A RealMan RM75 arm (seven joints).
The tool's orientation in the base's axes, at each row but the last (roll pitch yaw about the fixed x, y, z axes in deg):
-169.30 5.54 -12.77
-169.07 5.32 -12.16
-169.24 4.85 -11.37
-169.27 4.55 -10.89
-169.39 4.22 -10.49
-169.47 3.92 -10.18
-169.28 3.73 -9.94
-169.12 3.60 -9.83
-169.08 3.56 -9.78
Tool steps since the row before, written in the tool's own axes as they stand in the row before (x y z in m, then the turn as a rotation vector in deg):
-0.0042 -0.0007 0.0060 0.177 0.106 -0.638
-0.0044 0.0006 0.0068 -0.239 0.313 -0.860
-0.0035 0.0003 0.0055 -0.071 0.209 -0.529
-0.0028 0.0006 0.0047 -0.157 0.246 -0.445
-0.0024 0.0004 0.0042 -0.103 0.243 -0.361
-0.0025 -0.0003 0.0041 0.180 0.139 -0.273
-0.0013 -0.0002 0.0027 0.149 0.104 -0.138
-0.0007 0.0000 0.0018 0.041 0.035 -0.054
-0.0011 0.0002 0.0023 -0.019 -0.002 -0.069
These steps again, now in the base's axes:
-0.0042 0.0028 -0.0053 0.180 -0.269 0.587
-0.0048 0.0017 -0.0064 -0.261 -0.425 0.804
-0.0037 0.0015 -0.0051 -0.089 -0.292 0.485
-0.0031 0.0009 -0.0045 -0.185 -0.295 0.403
-0.0026 0.0009 -0.0040 -0.134 -0.286 0.317
-0.0025 0.0015 -0.0038 0.160 -0.218 0.230
-0.0013 0.0009 -0.0025 0.132 -0.153 0.106
-0.0007 0.0005 -0.0017 0.036 -0.051 0.044
-0.0012 0.0004 -0.0022 -0.016 -0.008 0.069

